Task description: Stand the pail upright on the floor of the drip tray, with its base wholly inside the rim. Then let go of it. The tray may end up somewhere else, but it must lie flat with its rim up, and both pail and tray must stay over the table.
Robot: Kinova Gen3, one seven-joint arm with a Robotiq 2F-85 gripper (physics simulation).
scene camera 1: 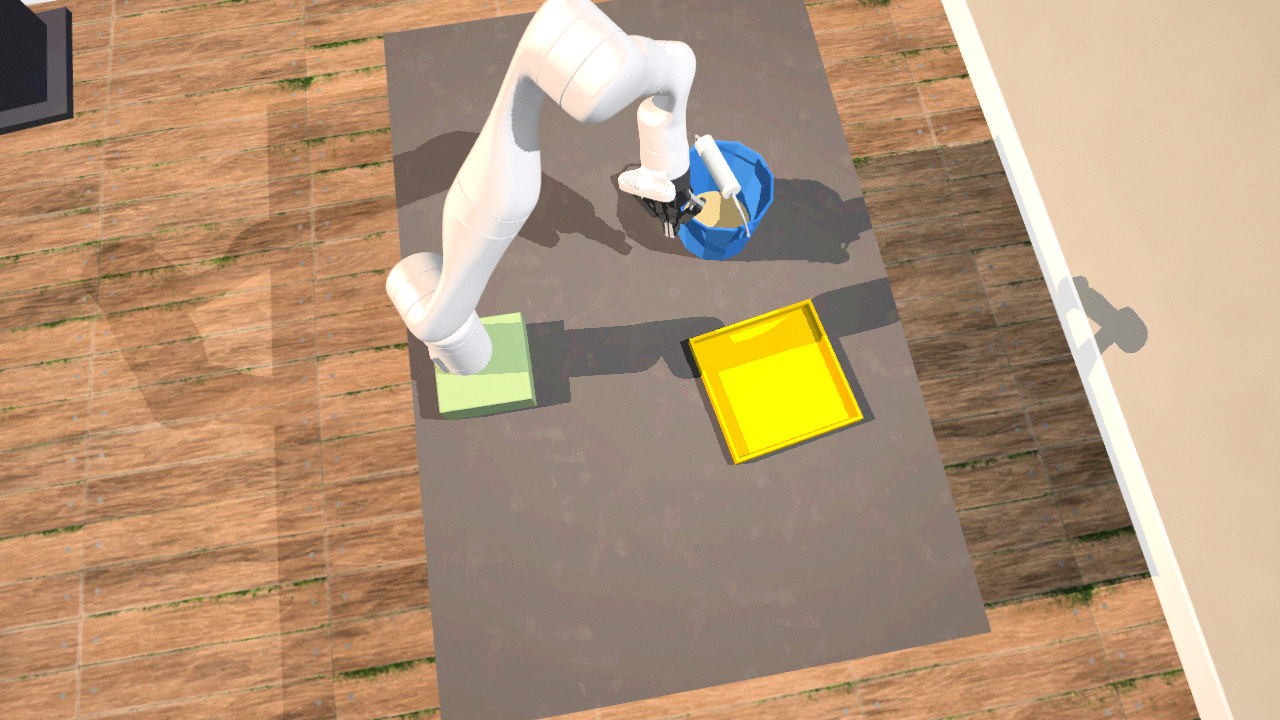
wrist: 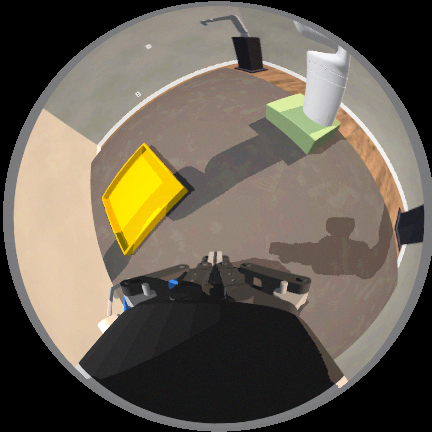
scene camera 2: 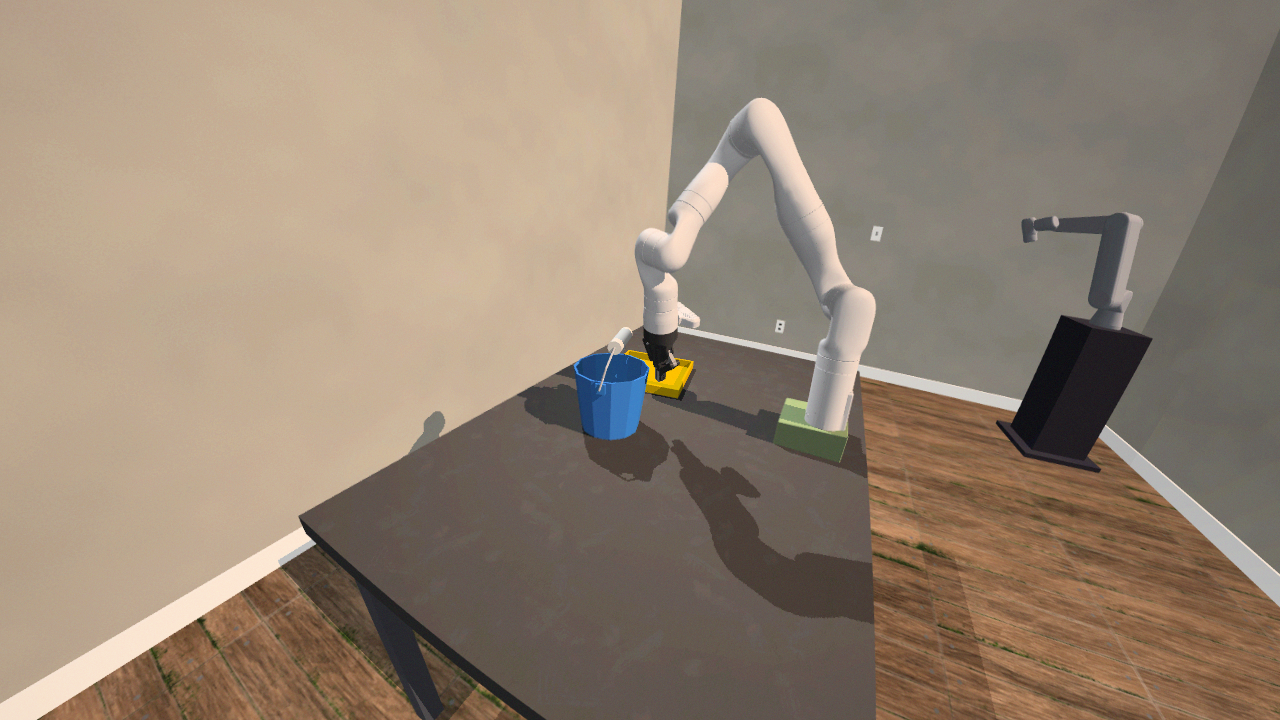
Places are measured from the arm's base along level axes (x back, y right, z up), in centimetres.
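Pixels of known places: gripper, fingertip midpoint: [scene camera 1: 671, 234] [wrist: 215, 259] [scene camera 2: 660, 379]; arm's base, origin of the base link: [scene camera 1: 465, 350] [wrist: 317, 114] [scene camera 2: 823, 421].
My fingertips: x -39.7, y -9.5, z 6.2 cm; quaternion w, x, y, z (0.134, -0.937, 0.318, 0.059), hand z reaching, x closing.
Note:
Ahead of a thing's pixels: the offset from my fingertips to its top centre. "spot": to the spot under its first point. Level surfaces: height alone.
The blue pail [scene camera 1: 759, 183] [scene camera 2: 610, 407] stands upright on the table, outside the tray. Its wire handle with a white grip @(spot: dy -4.4, dx -8.2, dz +11.5 cm) [scene camera 1: 716, 166] [scene camera 2: 619, 339] rises above the rim. In the wrist view slivers of the pail @(spot: dy +1.1, dx -13.2, dz -9.6 cm) [wrist: 173, 283] show behind the gripper's linkages. The yellow drip tray @(dy +27.1, dx -12.0, dz -10.1 cm) [scene camera 1: 787, 394] [scene camera 2: 666, 390] [wrist: 142, 192] lies flat with its rim up, apart from the pail. My gripper [scene camera 1: 669, 230] [scene camera 2: 660, 377] [wrist: 215, 259] is shut with nothing between its fingertips. It points down beside the pail's rim, on the side toward the arm's base; whether it touches the pail is hidden.
The arm's base stands on a green block [scene camera 1: 487, 394] [scene camera 2: 810, 438] [wrist: 300, 127] at one long edge of the dark table @(dz -12.8 cm) [scene camera 1: 680, 555] [scene camera 2: 572, 555] [wrist: 235, 115]. A wall [scene camera 2: 358, 223] runs along the opposite side. A second arm on a black pedestal [scene camera 2: 1074, 394] [wrist: 248, 54] stands off the table.

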